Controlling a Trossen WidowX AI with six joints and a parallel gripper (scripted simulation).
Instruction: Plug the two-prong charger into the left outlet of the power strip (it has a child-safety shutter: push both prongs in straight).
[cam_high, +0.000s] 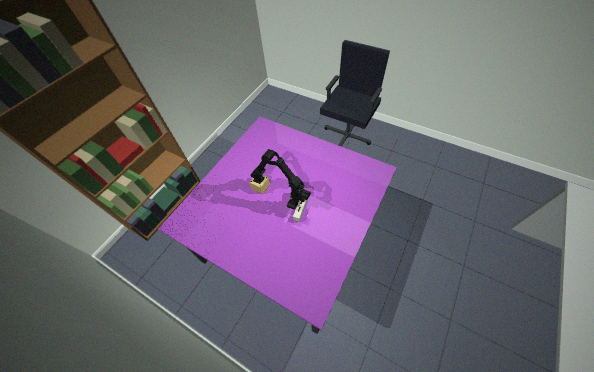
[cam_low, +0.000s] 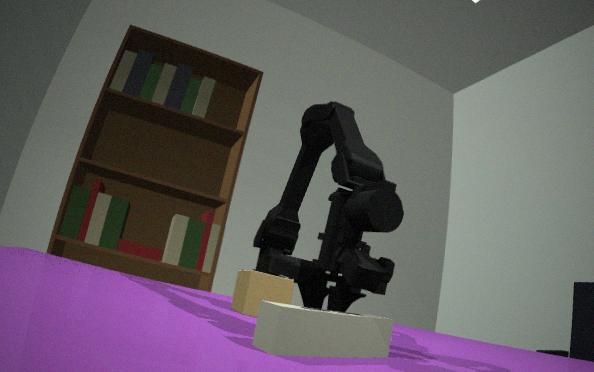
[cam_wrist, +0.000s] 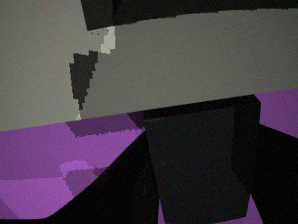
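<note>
The two-prong charger is 20 mm ahead of my gripper tip and 10 mm above it.
</note>
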